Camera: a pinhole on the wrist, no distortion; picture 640 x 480 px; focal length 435.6 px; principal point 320.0 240.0 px. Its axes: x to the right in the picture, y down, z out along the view. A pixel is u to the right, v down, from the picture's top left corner.
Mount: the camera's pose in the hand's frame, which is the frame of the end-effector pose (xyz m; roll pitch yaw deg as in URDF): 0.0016 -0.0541 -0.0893 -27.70 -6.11 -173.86
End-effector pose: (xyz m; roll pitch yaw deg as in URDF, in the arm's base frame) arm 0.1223 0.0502 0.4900 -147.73 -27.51 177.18
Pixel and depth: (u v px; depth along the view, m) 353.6 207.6 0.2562
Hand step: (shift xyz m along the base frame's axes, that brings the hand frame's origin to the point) -0.0454 -0.2078 -0.0286
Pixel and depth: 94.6 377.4 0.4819
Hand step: -0.3085 -0.4339 0.1511
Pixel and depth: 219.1 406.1 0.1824
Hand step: -0.0392 -0.1805 0.0993
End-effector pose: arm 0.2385 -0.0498 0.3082 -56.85 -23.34 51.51
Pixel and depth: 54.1 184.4 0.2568
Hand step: 0.0304 0.1108 0.2396
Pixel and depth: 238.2 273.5 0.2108
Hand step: 0.0095 -0.0145 0.1935
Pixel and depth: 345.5 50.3 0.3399
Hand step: -0.1905 0.0685 0.2109
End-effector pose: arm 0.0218 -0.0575 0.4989 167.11 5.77 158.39
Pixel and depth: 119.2 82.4 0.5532
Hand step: -0.2532 0.1067 -0.5039
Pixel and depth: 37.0 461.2 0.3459
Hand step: -0.3569 -0.1909 -0.2110
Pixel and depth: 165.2 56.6 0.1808
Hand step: -0.0848 -0.0074 -0.1177
